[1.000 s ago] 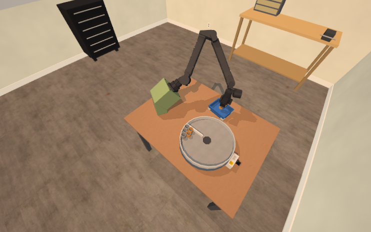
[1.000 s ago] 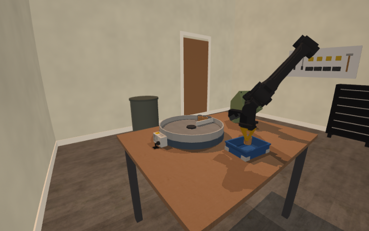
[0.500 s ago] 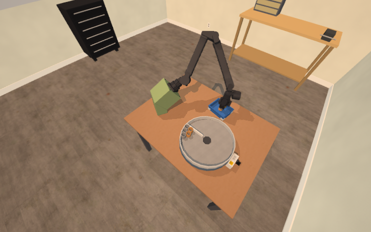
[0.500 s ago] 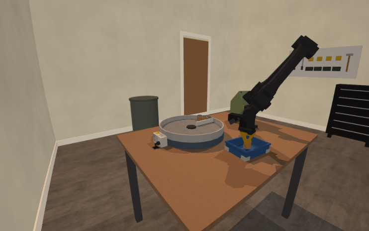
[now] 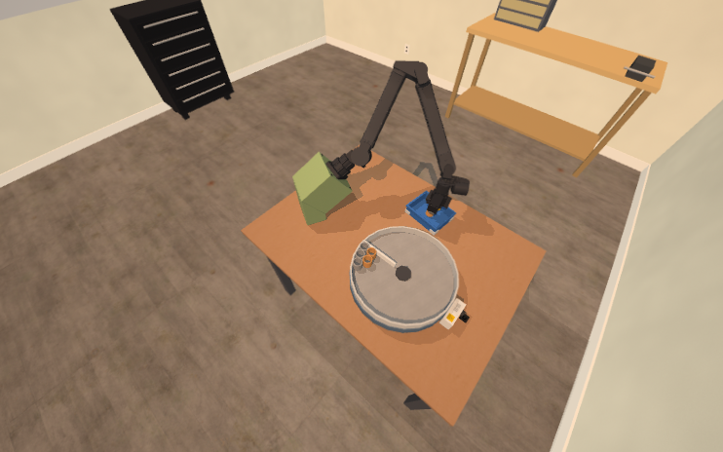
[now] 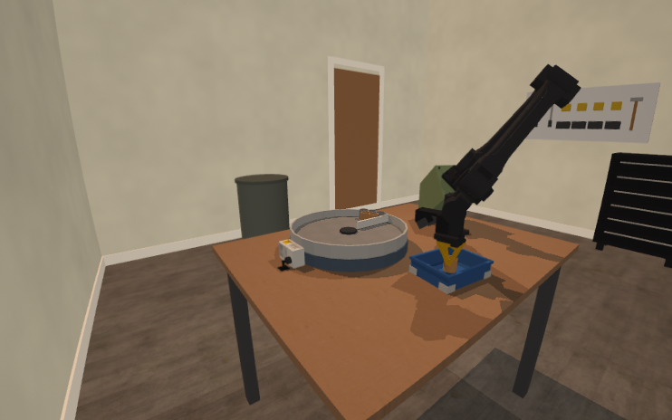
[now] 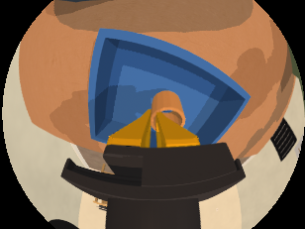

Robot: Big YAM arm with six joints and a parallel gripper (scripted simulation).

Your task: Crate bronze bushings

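Now: the blue crate 2 cm behind my hand, 1 cm to the right of it and 2 cm below it. Round my hand: grey turning table 12 cm ahead, 35 cm to the right, 1 cm above.
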